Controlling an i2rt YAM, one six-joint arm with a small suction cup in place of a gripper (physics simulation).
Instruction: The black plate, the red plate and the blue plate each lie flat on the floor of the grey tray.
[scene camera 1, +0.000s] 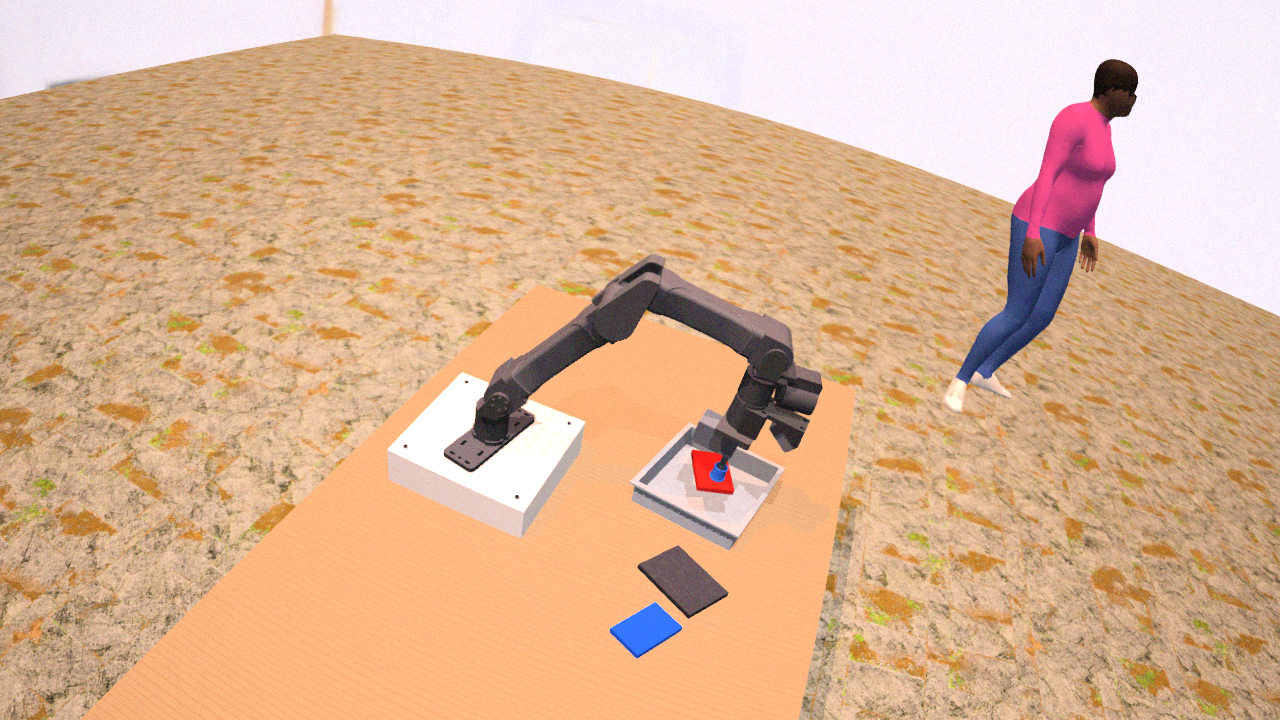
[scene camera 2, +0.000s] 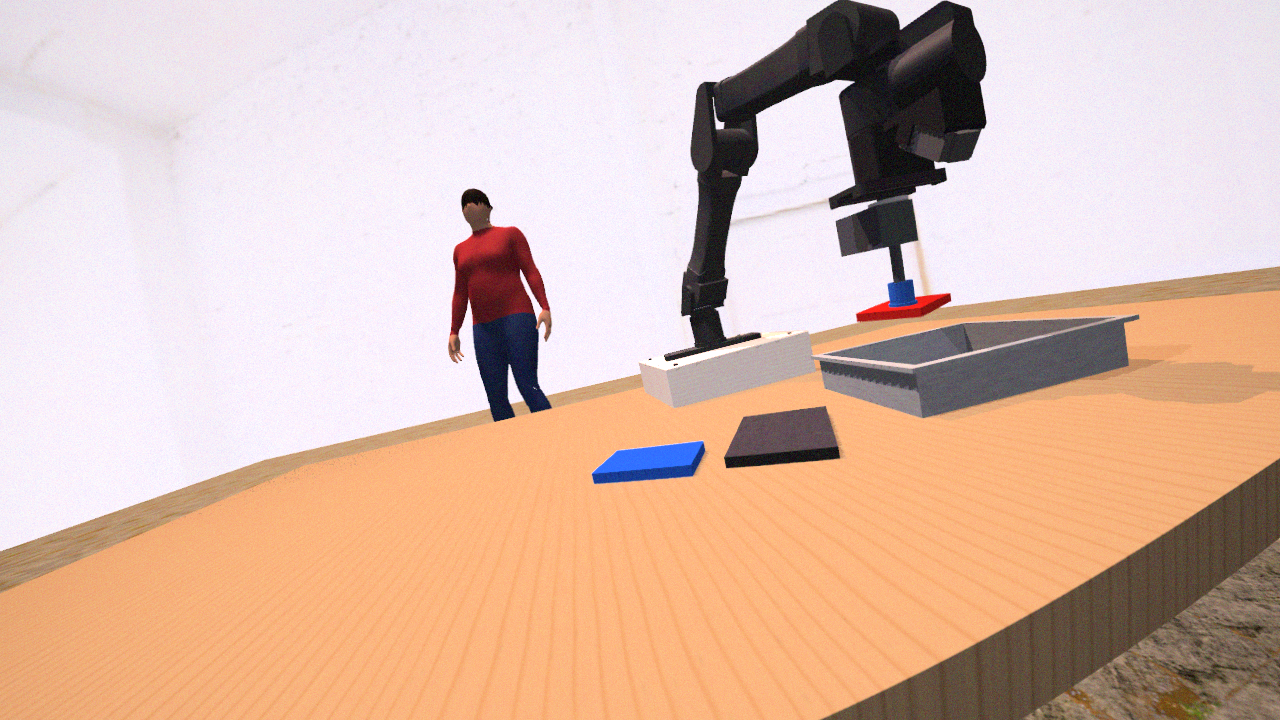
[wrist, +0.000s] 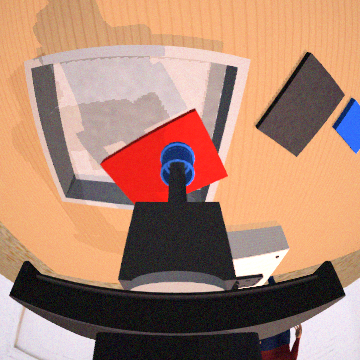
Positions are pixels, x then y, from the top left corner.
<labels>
The suction cup (scene camera 2: 901, 294) holds a red plate (scene camera 2: 926, 304), which touches nothing else. A black plate (scene camera 2: 804, 435) sits on the table. A blue plate (scene camera 2: 680, 460) rests on the table. A grey tray (scene camera 2: 923, 374) sits on the table.
</labels>
